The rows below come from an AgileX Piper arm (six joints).
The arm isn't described. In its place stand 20 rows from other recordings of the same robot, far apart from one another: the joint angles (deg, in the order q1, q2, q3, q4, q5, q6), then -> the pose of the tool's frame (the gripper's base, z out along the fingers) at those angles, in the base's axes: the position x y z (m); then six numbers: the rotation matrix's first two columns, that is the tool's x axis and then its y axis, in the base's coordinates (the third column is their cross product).
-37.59 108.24 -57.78 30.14 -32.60 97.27 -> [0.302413 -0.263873 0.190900 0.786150 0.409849 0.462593 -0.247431 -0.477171 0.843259]
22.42 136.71 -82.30 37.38 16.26 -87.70 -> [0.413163 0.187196 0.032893 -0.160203 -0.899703 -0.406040 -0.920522 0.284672 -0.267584]
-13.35 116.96 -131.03 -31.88 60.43 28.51 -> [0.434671 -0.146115 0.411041 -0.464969 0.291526 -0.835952 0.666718 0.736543 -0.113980]
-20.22 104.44 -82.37 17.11 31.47 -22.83 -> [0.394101 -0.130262 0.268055 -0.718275 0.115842 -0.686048 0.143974 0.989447 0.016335]
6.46 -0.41 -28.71 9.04 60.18 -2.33 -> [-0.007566 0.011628 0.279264 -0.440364 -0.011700 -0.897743 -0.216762 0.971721 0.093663]
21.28 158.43 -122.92 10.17 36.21 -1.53 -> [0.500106 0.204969 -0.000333 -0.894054 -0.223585 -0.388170 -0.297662 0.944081 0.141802]
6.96 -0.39 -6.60 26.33 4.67 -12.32 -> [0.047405 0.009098 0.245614 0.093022 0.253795 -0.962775 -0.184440 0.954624 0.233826]
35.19 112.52 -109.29 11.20 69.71 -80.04 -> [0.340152 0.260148 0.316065 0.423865 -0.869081 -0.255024 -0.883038 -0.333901 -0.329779]
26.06 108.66 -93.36 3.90 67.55 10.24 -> [0.353912 0.179441 0.266210 -0.951298 -0.239328 -0.194306 -0.262432 0.959426 0.103103]
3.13 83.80 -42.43 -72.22 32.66 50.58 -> [0.277759 -0.031644 0.219406 -0.792859 -0.316932 -0.520507 0.050301 0.817175 -0.574190]
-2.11 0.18 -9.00 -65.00 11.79 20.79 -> [0.043694 -0.018473 0.257376 -0.041311 -0.678354 -0.733573 0.263682 0.700769 -0.662868]
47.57 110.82 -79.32 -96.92 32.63 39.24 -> [0.334098 0.293302 0.252102 0.116624 -0.945096 -0.305274 -0.366342 0.244762 -0.897711]
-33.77 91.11 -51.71 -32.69 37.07 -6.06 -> [0.230598 -0.189837 0.201946 -0.985574 0.036644 -0.165229 0.110712 0.878009 -0.465665]
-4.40 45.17 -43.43 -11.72 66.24 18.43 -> [0.116978 -0.025969 0.307361 -0.821715 0.295823 -0.487106 0.365134 0.929533 -0.051443]
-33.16 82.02 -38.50 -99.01 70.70 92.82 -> [0.155197 -0.202731 0.260841 -0.562037 0.199565 -0.802675 0.798319 -0.122939 -0.589553]
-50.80 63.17 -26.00 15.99 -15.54 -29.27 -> [0.132350 -0.172903 0.250671 -0.377024 0.084930 -0.922301 0.748956 0.613795 -0.249642]
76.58 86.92 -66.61 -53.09 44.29 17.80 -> [0.124569 0.303155 0.308038 0.162598 -0.875554 -0.454936 -0.717210 0.211768 -0.663900]
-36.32 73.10 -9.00 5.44 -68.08 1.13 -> [0.149986 -0.120189 0.214556 0.160731 -0.049873 -0.985737 0.652130 0.755040 0.068133]
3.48 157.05 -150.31 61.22 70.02 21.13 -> [0.550660 0.108584 0.169799 -0.897158 0.399182 0.189108 0.343932 0.362663 0.866133]
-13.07 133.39 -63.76 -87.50 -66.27 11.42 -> [0.377600 -0.002222 0.053002 0.098042 -0.418460 -0.902928 -0.906843 0.336143 -0.254252]
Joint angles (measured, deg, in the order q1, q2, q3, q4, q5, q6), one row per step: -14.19, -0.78, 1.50, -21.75, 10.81, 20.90; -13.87, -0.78, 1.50, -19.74, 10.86, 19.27; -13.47, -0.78, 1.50, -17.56, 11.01, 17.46; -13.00, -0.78, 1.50, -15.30, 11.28, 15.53; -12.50, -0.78, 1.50, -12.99, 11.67, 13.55; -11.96, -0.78, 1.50, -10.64, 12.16, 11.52; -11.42, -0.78, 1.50, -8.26, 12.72, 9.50; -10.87, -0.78, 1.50, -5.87, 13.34, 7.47; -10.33, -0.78, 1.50, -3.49, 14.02, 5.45; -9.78, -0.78, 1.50, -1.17, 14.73, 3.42; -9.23, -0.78, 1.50, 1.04, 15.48, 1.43; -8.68, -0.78, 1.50, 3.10, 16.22, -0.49; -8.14, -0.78, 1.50, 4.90, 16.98, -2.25; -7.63, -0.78, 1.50, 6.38, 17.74, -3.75; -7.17, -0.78, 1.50, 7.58, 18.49, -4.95; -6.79, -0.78, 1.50, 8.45, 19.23, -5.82
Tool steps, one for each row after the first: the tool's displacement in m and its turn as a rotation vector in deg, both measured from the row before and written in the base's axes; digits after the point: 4 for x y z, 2 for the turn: 0.0002, 0.0008, -0.0003, 0.41, 0.06, 0.62; 0.0002, 0.0009, -0.0004, 0.43, 0.15, 0.71; 0.0002, 0.0010, -0.0006, 0.42, 0.28, 0.78; 0.0002, 0.0010, -0.0008, 0.44, 0.39, 0.81; 0.0002, 0.0011, -0.0009, 0.45, 0.48, 0.88; 0.0002, 0.0012, -0.0010, 0.50, 0.53, 0.91; 0.0001, 0.0013, -0.0011, 0.51, 0.58, 0.96; 0.0001, 0.0013, -0.0011, 0.51, 0.63, 0.99; 0.0001, 0.0014, -0.0011, 0.44, 0.66, 1.05; 0.0000, 0.0015, -0.0012, 0.37, 0.70, 1.09; 0.0000, 0.0015, -0.0011, 0.28, 0.69, 1.12; -0.0001, 0.0014, -0.0011, 0.18, 0.70, 1.10; -0.0001, 0.0013, -0.0011, 0.11, 0.70, 1.03; -0.0002, 0.0012, -0.0011, 0.11, 0.69, 0.92; -0.0002, 0.0010, -0.0011, 0.10, 0.69, 0.76
